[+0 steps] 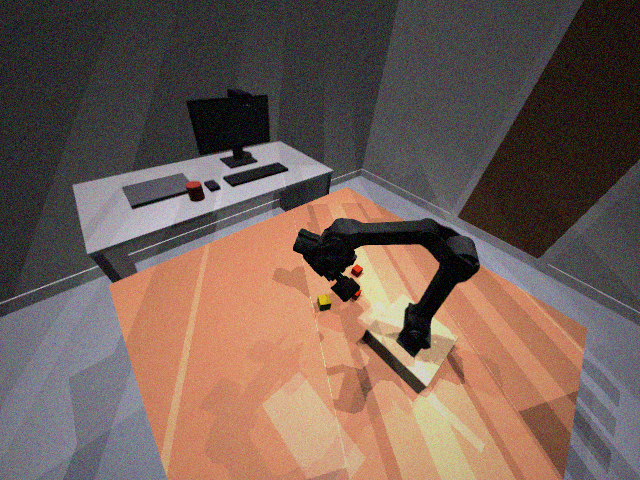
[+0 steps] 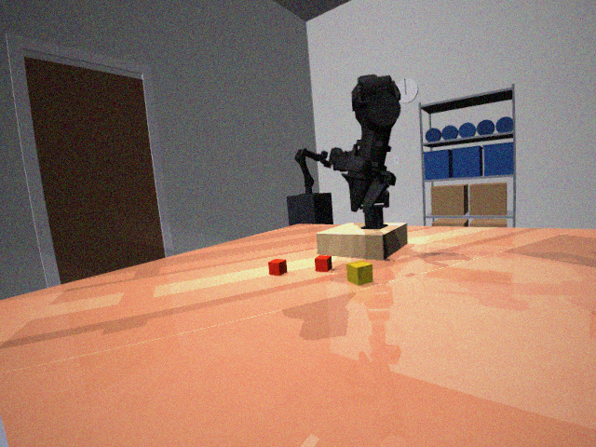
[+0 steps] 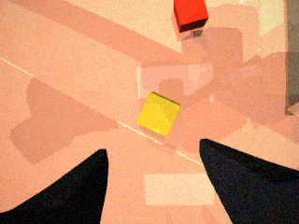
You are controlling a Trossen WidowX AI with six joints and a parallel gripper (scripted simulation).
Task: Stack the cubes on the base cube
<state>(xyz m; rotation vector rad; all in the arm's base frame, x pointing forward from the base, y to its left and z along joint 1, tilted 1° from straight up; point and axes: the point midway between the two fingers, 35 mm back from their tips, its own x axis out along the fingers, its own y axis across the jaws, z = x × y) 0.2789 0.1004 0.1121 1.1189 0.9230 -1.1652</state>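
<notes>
The yellow base cube is 13 cm below my gripper tip and 1 cm to the right of it.
</notes>
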